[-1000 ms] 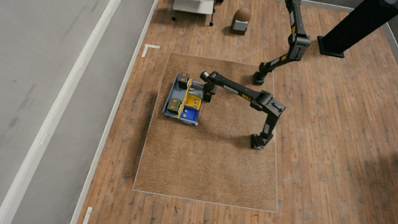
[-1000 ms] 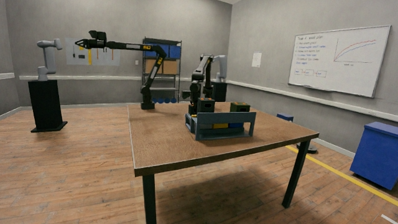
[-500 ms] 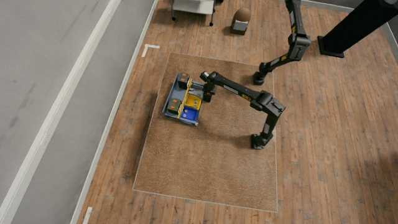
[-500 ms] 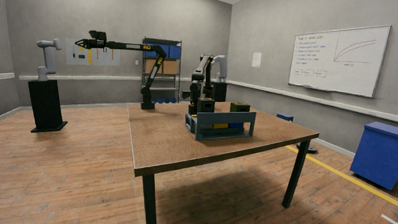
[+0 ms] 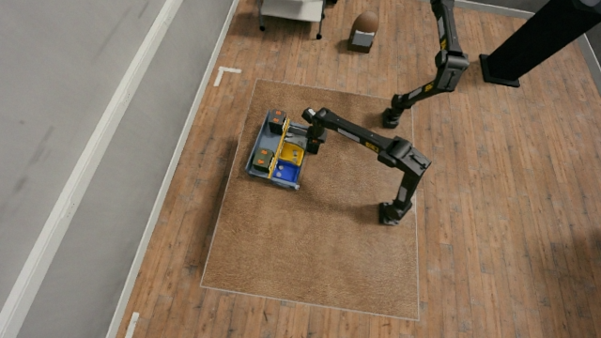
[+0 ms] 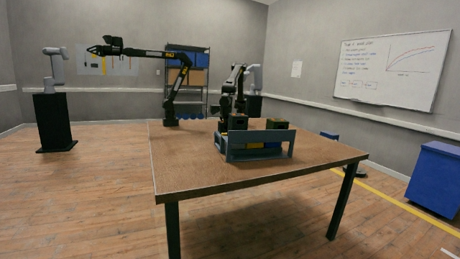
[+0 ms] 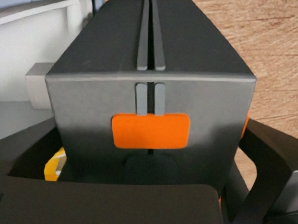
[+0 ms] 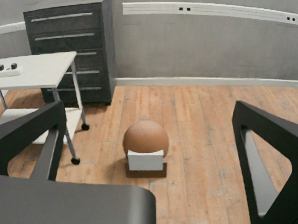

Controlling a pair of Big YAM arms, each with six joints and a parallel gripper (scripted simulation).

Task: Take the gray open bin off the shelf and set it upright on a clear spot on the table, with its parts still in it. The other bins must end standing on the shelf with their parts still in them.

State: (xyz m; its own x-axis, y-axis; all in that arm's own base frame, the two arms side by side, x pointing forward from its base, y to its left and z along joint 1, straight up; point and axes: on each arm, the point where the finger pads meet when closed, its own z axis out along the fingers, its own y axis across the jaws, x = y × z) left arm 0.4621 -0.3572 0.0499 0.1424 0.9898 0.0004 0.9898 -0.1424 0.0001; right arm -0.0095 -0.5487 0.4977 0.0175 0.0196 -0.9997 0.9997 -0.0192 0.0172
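Right now my left hand is 13 cm short of the gray open bin, 2 cm to the left of it and 5 cm above it. The rest, counted from my left hand: blue-gray shelf 17 cm ahead, 9 cm to the left, 3 cm below; yellow bin 14 cm ahead, 9 cm to the left, 5 cm below; blue bin 16 cm ahead, 20 cm to the left, 5 cm below.
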